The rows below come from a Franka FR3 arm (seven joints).
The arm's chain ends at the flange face. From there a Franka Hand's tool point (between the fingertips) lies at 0.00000 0.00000 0.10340 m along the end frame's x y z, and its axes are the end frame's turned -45 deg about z.
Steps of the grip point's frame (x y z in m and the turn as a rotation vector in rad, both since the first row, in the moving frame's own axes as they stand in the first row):
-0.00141, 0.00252, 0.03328, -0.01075, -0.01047, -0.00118
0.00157, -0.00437, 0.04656, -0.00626, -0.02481, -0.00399
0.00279, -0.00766, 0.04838, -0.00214, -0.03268, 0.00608
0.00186, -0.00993, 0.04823, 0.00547, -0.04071, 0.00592
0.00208, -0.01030, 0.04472, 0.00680, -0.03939, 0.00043
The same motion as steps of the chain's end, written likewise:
0.00076, 0.00123, 0.03329, -0.01500, 0.00020, -0.00118
-0.00063, -0.00647, 0.04659, -0.02197, -0.01312, -0.00399
-0.00120, -0.00993, 0.04844, -0.02462, -0.02160, 0.00608
-0.00232, -0.01090, 0.04832, -0.02492, -0.03265, 0.00592
-0.00244, -0.01114, 0.04480, -0.02304, -0.03266, 0.00043

